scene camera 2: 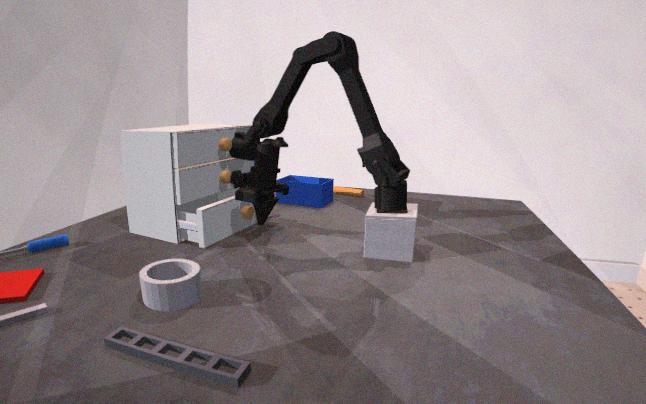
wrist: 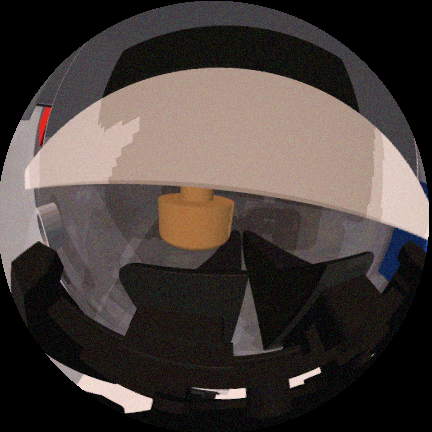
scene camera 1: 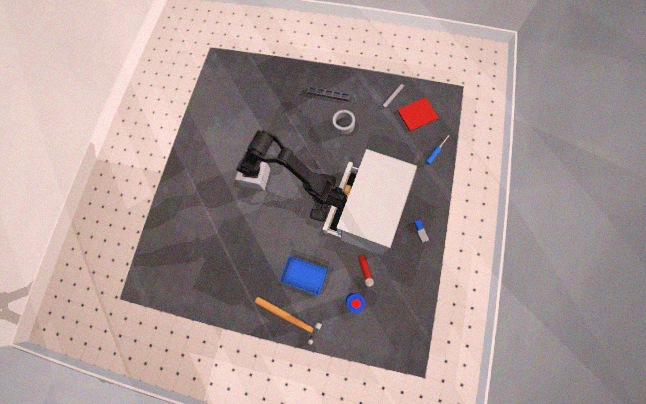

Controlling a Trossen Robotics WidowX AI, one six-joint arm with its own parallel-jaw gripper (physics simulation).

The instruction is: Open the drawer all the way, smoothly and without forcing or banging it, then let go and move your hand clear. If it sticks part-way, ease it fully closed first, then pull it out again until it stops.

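Where they show: gripper, between the fingertips: (scene camera 2: 260,224) (wrist: 239,235); arm's base, origin of its link: (scene camera 2: 391,209) (wrist: 202,390) (scene camera 1: 251,170).
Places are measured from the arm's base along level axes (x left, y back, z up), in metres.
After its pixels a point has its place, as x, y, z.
Observation:
A white cabinet (scene camera 1: 377,196) {-0.108, -0.515, 0.161} (scene camera 2: 147,180) {0.041, -0.562, 0.045} has three drawers, each with an orange knob. The bottom drawer (scene camera 2: 215,220) {0.036, -0.391, -0.041} (wrist: 241,141) stands pulled out part-way. Its knob (scene camera 2: 248,212) {-0.050, -0.341, -0.043} (wrist: 196,219) {-0.069, -0.350, -0.032} is free. My gripper (scene camera 2: 262,218) {-0.082, -0.321, -0.082} (wrist: 239,235) {-0.082, -0.321, -0.082} (scene camera 1: 337,199) {-0.082, -0.321, -0.082} points down in front of this drawer. Its fingers are shut together just to the right of the knob in the wrist view, with nothing between them. The fingertips lie beside the knob, not around it.
The arm's base stands on a grey block (scene camera 1: 253,178) {-0.035, -0.015, 0.000} (scene camera 2: 389,234) {0.052, -0.003, -0.040}. Around lie a blue bin (scene camera 1: 304,275) {-0.399, -0.268, -0.095} (scene camera 2: 307,191) {-0.342, -0.251, -0.049}, a grey ring (scene camera 1: 344,121) {0.333, -0.359, -0.095} (scene camera 2: 170,284) {0.338, -0.334, -0.051}, a grey holed bar (scene camera 1: 328,94) {0.449, -0.271, -0.095} (scene camera 2: 185,357) {0.459, -0.249, -0.084}, a hammer (scene camera 1: 283,314) {-0.560, -0.207, -0.074}, a red cylinder (scene camera 1: 365,269) {-0.348, -0.511, -0.070} and a red plate (scene camera 1: 417,113) {0.381, -0.693, -0.087}.

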